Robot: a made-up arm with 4 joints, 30 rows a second.
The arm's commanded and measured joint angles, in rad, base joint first. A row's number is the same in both.
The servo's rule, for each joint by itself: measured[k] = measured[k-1] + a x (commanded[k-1-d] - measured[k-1]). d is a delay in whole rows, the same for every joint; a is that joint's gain. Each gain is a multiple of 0.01, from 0.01 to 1. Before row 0 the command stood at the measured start. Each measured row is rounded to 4 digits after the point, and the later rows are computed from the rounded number. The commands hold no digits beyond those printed.
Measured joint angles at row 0: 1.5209 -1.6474 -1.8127 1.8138
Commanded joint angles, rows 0 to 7: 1.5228 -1.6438 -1.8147 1.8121; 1.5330 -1.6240 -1.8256 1.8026; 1.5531 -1.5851 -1.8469 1.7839; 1.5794 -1.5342 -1.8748 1.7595; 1.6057 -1.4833 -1.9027 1.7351; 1.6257 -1.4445 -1.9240 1.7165; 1.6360 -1.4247 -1.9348 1.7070; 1.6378 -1.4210 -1.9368 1.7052
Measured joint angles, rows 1 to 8: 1.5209 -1.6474 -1.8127 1.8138; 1.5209 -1.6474 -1.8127 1.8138; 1.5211 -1.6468 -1.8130 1.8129; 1.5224 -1.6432 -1.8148 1.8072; 1.5258 -1.6339 -1.8193 1.7944; 1.5317 -1.6179 -1.8271 1.7752; 1.5398 -1.5964 -1.8377 1.7531; 1.5492 -1.5721 -1.8498 1.7330
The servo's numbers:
d 2
a 0.11 0.16 0.14 0.55

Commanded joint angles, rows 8 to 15: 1.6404 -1.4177 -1.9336 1.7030; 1.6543 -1.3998 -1.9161 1.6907; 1.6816 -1.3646 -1.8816 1.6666; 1.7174 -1.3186 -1.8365 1.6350; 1.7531 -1.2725 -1.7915 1.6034; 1.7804 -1.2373 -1.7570 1.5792; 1.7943 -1.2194 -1.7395 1.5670; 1.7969 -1.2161 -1.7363 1.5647
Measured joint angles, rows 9 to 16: 1.5587 -1.5485 -1.8617 1.7187; 1.5674 -1.5281 -1.8722 1.7113; 1.5754 -1.5104 -1.8808 1.7067; 1.5841 -1.4927 -1.8857 1.6979; 1.5948 -1.4722 -1.8851 1.6807; 1.6083 -1.4476 -1.8783 1.6556; 1.6242 -1.4196 -1.8661 1.6269; 1.6414 -1.3904 -1.8508 1.6007
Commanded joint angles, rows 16 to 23: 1.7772 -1.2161 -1.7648 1.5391; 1.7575 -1.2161 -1.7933 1.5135; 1.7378 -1.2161 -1.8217 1.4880; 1.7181 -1.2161 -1.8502 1.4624; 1.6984 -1.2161 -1.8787 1.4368; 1.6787 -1.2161 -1.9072 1.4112; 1.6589 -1.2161 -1.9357 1.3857; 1.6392 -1.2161 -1.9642 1.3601
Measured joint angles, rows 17 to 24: 1.6582 -1.3630 -1.8352 1.5822; 1.6735 -1.3395 -1.8214 1.5726; 1.6849 -1.3198 -1.8135 1.5542; 1.6929 -1.3032 -1.8107 1.5318; 1.6978 -1.2893 -1.8122 1.5077; 1.7000 -1.2776 -1.8175 1.4828; 1.6998 -1.2678 -1.8261 1.4575; 1.6975 -1.2595 -1.8375 1.4320
